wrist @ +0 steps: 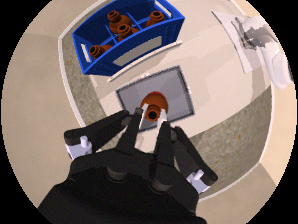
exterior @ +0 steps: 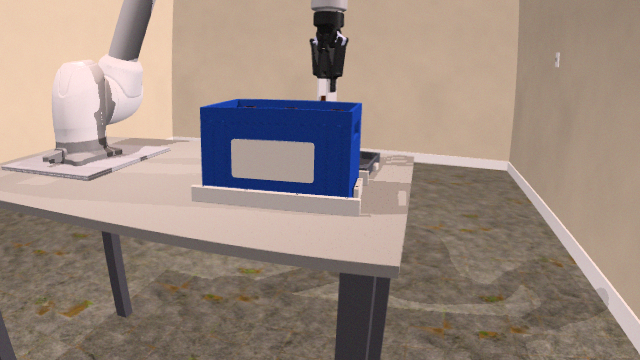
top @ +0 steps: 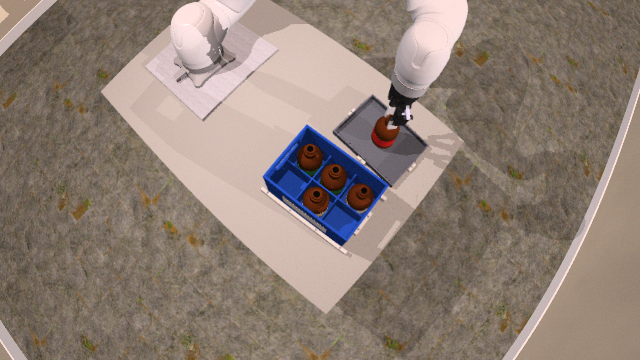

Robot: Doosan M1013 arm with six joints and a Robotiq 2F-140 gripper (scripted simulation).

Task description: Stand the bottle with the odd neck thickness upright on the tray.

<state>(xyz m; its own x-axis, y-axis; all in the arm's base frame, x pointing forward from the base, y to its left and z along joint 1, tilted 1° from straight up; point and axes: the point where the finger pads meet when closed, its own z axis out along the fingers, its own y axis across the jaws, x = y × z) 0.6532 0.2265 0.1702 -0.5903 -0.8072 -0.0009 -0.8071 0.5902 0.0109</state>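
Now: hand 9 cm above the bottle. From my hand the other things lie so: crate 26 cm to the right, 10 cm below; dark grey tray 17 cm below.
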